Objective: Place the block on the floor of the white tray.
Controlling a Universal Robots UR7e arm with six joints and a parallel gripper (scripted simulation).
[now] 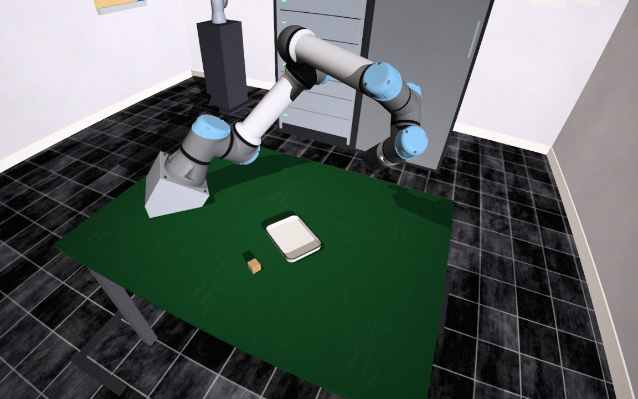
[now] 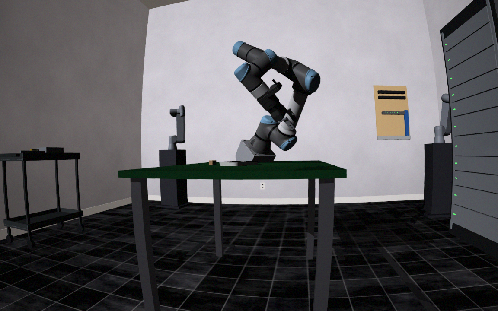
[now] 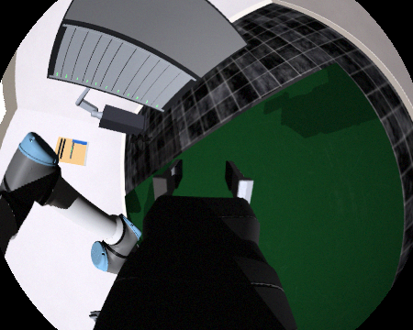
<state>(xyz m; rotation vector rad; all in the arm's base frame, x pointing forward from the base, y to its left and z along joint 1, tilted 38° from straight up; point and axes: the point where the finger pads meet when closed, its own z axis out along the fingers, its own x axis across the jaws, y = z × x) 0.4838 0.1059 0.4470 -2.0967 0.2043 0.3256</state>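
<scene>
The block lies 450 mm to the right of my hand, 180 mm below it and 160 mm behind it. Also, from my hand: white tray (290 mm to the right, 180 mm below, 120 mm behind).
</scene>
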